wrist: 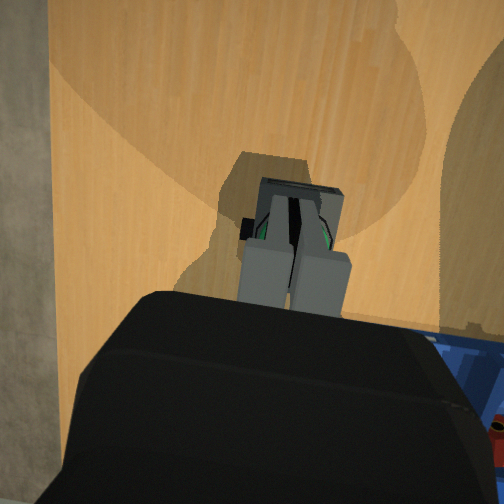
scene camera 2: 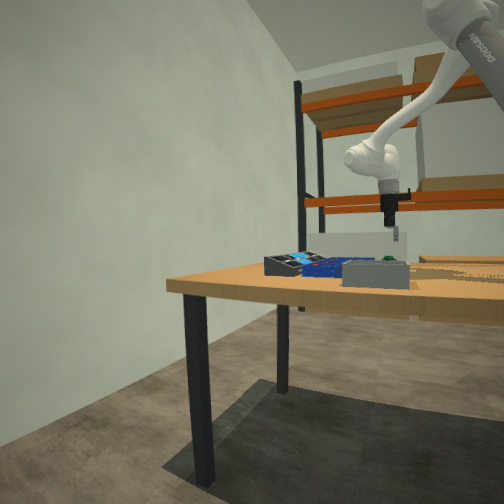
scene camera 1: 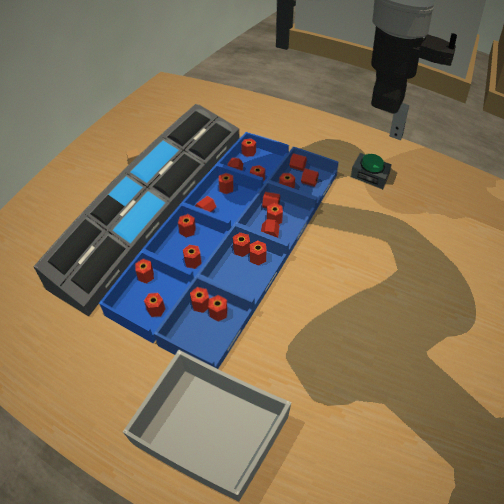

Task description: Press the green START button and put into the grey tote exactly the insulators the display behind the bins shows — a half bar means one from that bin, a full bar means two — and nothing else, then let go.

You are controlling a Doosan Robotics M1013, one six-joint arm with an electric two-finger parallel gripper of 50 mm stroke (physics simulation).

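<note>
My gripper (scene camera 1: 398, 125) is shut and empty, hanging a short way straight above the green START button (scene camera 1: 372, 162). In the wrist view the closed fingers (wrist: 294, 210) cover the button, with only green slivers (wrist: 326, 239) showing beside them. The display (scene camera 1: 135, 200) shows two full blue bars (scene camera 1: 153, 161) (scene camera 1: 139, 216) and one half bar (scene camera 1: 125, 190); its other cells are dark. The blue bin tray (scene camera 1: 235, 230) holds red insulators in every compartment. The grey tote (scene camera 1: 210, 425) is empty at the near edge of the table.
The side view shows the gripper (scene camera 2: 395, 233) above the button (scene camera 2: 387, 258), behind the tote (scene camera 2: 376, 273). Shelving with cardboard boxes (scene camera 2: 360, 100) stands beyond the table. A corner of the bin tray (wrist: 475, 360) shows in the wrist view.
</note>
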